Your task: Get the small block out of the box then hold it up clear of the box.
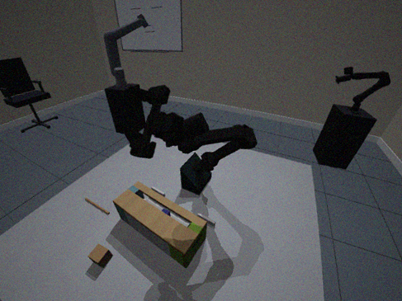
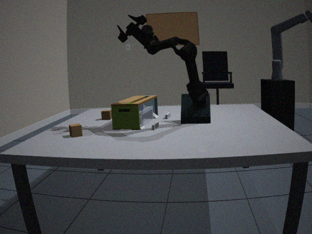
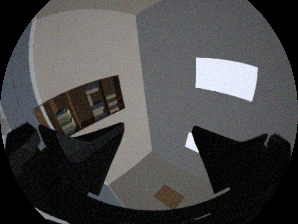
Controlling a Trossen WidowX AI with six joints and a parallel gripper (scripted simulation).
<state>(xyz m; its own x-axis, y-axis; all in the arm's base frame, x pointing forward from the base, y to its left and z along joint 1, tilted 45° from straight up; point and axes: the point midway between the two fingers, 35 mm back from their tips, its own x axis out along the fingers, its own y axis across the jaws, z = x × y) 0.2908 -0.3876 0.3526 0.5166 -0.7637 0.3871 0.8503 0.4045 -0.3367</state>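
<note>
Now: gripper tip 9 cm past the long box, 1 cm to the left of it and 52 cm above it. Round my gripper tip: thin stick 5 cm behind, 39 cm to the right, 58 cm below.
</note>
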